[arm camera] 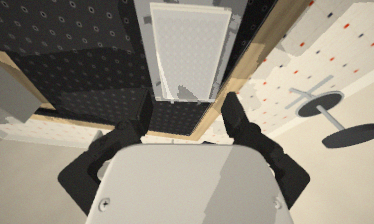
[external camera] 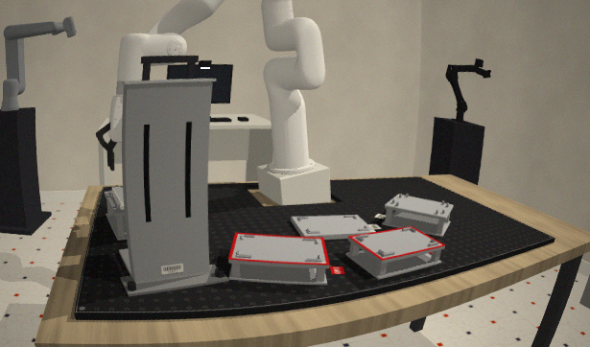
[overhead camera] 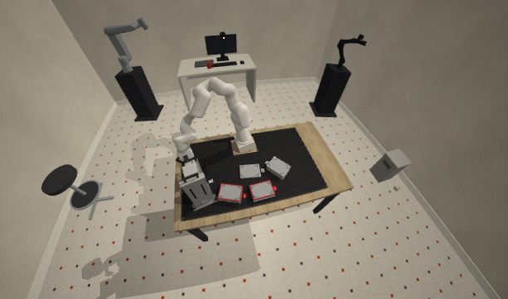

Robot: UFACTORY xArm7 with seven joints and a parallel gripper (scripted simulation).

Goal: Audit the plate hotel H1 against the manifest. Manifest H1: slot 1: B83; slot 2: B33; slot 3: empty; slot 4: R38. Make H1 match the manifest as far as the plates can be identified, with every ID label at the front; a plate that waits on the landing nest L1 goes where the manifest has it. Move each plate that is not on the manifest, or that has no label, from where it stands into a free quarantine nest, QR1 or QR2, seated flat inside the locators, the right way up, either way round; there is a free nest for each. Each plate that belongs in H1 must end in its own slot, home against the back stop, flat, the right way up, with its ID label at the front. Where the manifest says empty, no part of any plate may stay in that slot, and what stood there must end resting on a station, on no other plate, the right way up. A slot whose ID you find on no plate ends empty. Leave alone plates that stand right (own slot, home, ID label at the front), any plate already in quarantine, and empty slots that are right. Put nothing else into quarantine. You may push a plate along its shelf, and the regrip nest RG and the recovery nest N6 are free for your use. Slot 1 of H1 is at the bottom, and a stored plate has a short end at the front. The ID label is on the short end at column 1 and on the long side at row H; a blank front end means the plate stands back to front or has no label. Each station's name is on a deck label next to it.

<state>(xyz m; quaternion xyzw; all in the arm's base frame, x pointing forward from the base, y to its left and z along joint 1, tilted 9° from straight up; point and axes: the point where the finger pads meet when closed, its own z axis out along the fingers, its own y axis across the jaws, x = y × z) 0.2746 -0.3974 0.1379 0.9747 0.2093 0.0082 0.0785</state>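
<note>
My gripper is now 10 mm short of the regrip nest RG and 80 mm above it. The rest, counted from my hand: black plate: 180 mm ahead, 80 mm to the left, 30 mm above; then RG deck label: 90 mm behind, 40 mm to the right, 140 mm below; then H1 deck label: 90 mm ahead, 150 mm to the left, 140 mm below.
</note>
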